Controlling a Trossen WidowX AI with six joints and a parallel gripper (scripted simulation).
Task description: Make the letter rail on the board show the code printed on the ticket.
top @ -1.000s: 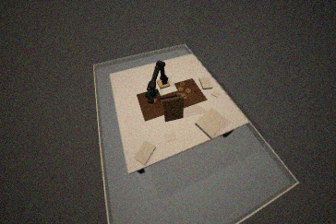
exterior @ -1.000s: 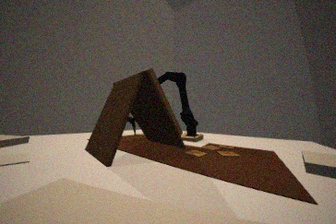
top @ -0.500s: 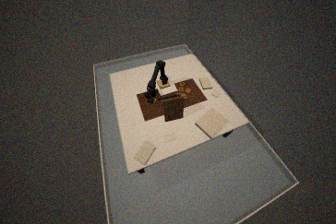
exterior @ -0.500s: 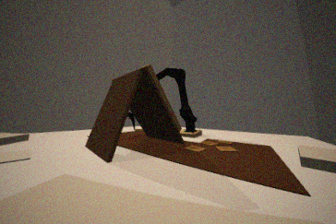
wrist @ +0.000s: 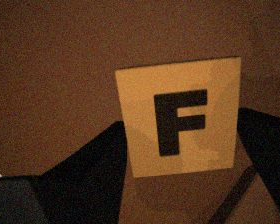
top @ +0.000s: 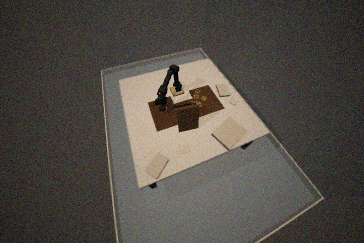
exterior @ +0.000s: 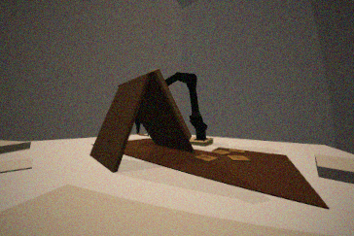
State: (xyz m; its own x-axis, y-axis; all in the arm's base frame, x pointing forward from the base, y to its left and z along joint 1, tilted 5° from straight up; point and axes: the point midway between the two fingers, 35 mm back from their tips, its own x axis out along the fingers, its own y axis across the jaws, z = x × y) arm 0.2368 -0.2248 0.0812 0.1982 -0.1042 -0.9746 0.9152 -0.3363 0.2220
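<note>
Now: the white ticket 4 cm ahead of my gripper tip, 15 cm to the left of it and 4 cm above it. Also, from my gripper tip: pale slip: 45 cm ahead, 7 cm to the left, 4 cm below; then brown mat: 4 cm behind, 24 cm to the left, 4 cm below.
</note>
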